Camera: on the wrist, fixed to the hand. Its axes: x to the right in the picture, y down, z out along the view.
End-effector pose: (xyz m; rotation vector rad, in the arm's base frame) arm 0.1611 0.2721 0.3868 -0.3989 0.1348 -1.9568
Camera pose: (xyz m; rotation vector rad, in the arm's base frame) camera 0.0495 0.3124 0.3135 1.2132 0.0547 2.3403
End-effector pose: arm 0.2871 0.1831 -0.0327 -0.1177 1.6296 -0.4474
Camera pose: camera 0.1708 0.1237 0.0162 -1.8009 0.8141 -1.0505
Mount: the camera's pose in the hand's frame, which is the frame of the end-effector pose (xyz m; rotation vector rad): -0.0120 -0.0935 -0.1028 -0.4939 -0.4987 -1.5882
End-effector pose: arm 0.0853 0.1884 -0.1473 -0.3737 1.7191 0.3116
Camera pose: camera 0.0339 0.0623 -0.1172 -1.6838 0.4670 -0.3466
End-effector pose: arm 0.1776 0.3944 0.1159 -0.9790 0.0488 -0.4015
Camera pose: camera 0.1151 0.2708 0.1326 -1.4330 -1.2005 -1.6201
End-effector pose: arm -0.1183 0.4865 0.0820 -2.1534 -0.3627 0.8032
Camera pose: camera -0.0596 0.4810 0.2084 -1.2606 -2.2771 0.2258
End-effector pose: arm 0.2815 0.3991 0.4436 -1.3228 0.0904 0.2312
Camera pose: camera 0.2970 0.2771 0.5094 -1.4088 -1.4675 -0.8218
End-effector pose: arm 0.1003 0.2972 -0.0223 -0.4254 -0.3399 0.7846
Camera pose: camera 0.1946 0.2047 -0.0671 -0.2793 -1.1447 -0.7990
